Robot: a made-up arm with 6 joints.
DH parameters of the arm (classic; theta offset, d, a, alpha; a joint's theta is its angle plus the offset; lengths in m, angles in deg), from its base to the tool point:
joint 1: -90 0.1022 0.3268 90
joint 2: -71.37 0 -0.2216 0
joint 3: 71.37 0.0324 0.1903 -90
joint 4: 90 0.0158 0.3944 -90
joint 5: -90 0.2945 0.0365 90
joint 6: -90 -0.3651 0.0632 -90
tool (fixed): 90 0.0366 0 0
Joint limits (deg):
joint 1: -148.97..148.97
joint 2: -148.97..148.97
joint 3: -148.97..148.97
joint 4: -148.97..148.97
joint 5: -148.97..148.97
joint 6: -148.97..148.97
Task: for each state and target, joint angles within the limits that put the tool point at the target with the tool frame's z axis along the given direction. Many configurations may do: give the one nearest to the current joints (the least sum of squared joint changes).
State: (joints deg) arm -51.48 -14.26 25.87 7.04 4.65 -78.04
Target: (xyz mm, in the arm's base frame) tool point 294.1 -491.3 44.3 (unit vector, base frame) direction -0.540 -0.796 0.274
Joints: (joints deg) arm -47.77 -7.40 30.02 16.57 29.03 -97.01
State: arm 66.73 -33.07 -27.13 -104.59 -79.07 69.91
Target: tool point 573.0 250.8 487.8 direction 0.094 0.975 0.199
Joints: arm 81.68 -4.01 -19.08 -69.69 -126.13 106.18
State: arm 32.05 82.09 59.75 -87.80 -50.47 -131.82
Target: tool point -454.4 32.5 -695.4 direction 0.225 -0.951 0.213
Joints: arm 69.63 116.93 87.59 -122.12 -62.66 -86.12
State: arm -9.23 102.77 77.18 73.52 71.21 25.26
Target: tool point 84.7 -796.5 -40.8 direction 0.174 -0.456 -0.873
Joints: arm 3.13 129.55 40.07 66.58 38.80 6.18
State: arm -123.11 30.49 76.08 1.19 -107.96 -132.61
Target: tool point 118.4 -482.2 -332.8 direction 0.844 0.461 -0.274
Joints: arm -75.02 73.53 123.81 -35.52 -87.46 -112.41
